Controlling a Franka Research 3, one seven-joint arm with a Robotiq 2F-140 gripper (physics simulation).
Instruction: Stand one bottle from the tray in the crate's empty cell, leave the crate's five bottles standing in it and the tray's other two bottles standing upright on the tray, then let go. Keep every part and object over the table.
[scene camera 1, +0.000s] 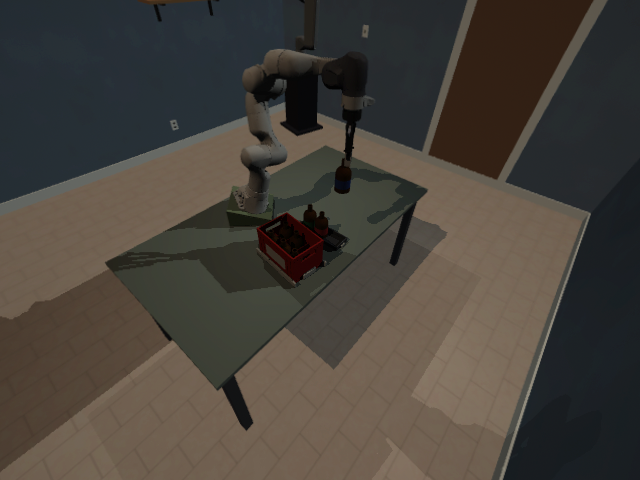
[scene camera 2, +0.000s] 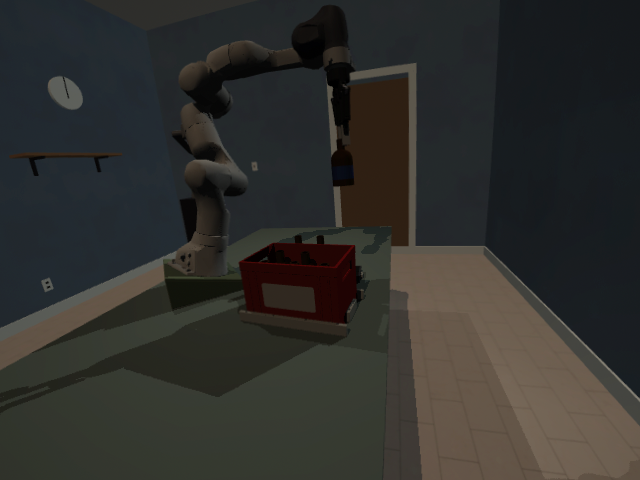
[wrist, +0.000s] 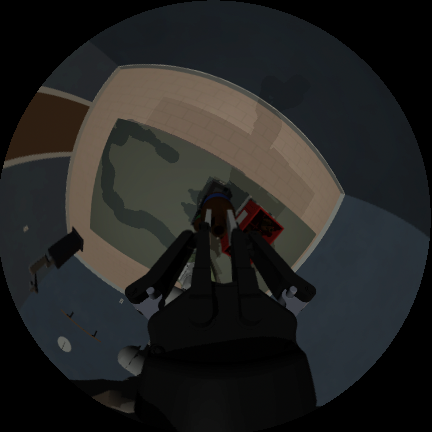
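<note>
My gripper (scene camera 1: 347, 161) (scene camera 2: 343, 138) (wrist: 218, 216) is shut on the neck of a brown bottle with a blue label (scene camera 1: 342, 179) (scene camera 2: 342, 167) (wrist: 218, 207). The bottle hangs upright, high above the table, well above the crate's rim. The red crate (scene camera 1: 275, 254) (scene camera 2: 294, 279) (wrist: 277, 226) holds several brown bottles; their dark necks overlap, and I cannot tell which cell is empty. Two brown bottles, one with a green label (scene camera 1: 310, 213) and one with a red label (scene camera 1: 321, 223), stand upright on the black tray (scene camera 1: 338, 238). The crate hides most of the tray in scene camera 2.
The green table (scene camera 1: 206, 310) (scene camera 2: 206, 428) (wrist: 145, 185) bears pale strips (scene camera 1: 276, 266) (scene camera 2: 294, 322) along the crate's base. The arm's base (scene camera 1: 253, 201) (scene camera 2: 204, 255) stands beside the crate, on a green block (scene camera 1: 250, 218) (scene camera 2: 201, 291). The tray lies near the table's long edge.
</note>
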